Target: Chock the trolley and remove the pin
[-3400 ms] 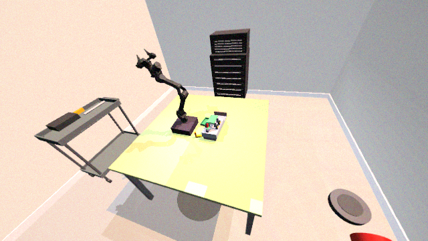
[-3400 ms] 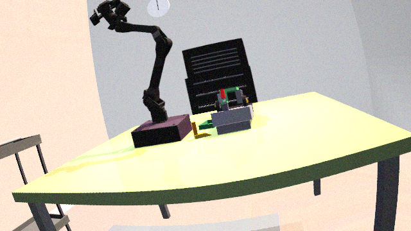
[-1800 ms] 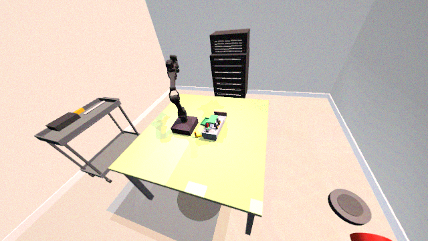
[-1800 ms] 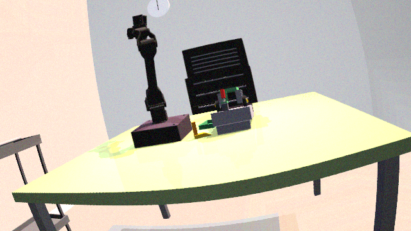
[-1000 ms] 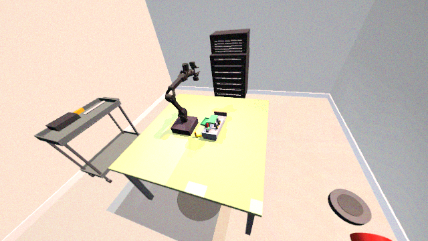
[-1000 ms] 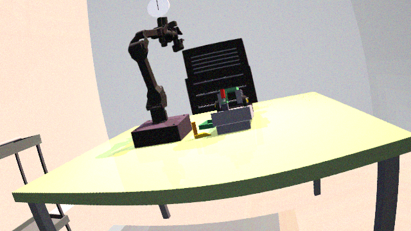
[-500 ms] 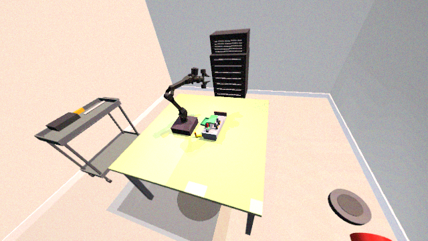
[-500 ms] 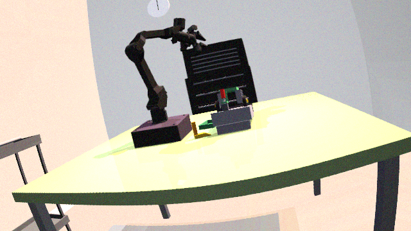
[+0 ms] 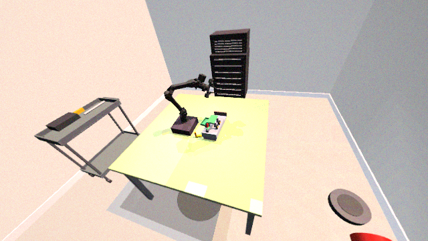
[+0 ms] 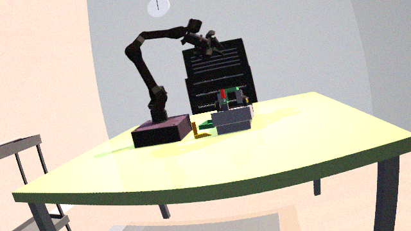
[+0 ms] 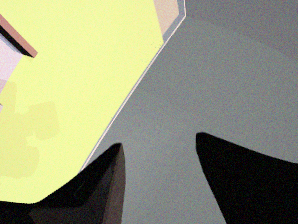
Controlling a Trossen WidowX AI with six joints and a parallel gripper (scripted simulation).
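Now: the stop pin 40 mm behind my gripper tip, 320 mm to the right of it and 210 mm below it. The rest, counted from my gripper tip: grey ramp (10 mm behind, 220 mm to the right, 290 mm below); then yellow chock (150 mm behind, 330 mm to the right, 310 mm below); then green trolley (10 mm behind, 230 mm to the right, 230 mm below).
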